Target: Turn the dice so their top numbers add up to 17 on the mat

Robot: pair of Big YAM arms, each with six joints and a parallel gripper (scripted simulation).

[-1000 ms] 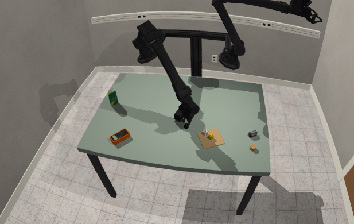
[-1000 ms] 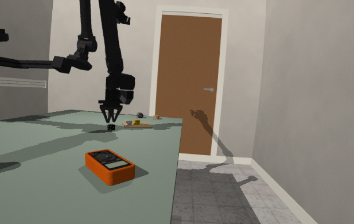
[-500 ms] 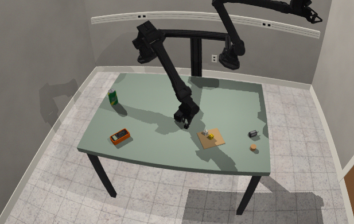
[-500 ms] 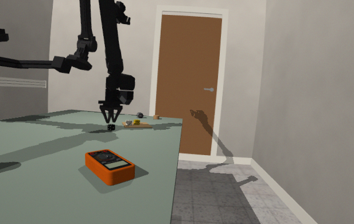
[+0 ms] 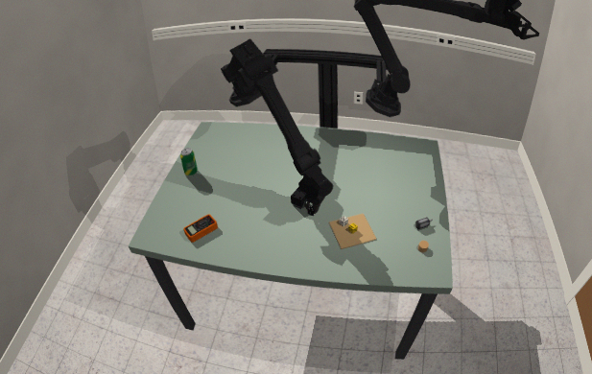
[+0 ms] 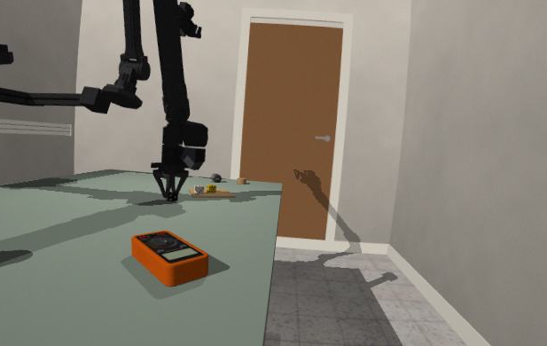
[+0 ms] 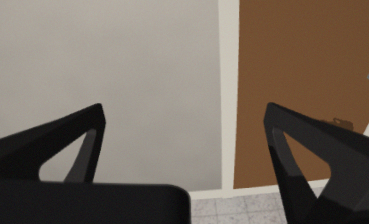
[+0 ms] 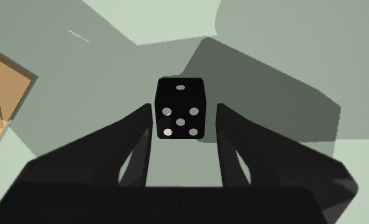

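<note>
Now: the black die 1 cm below my right hand and 1 cm ahead of it. From my right hand the other things lie so: yellow die: 16 cm to the left, 8 cm ahead; tan mat: 16 cm to the left, 8 cm ahead, 2 cm below; white die: 13 cm to the left, 5 cm ahead.
</note>
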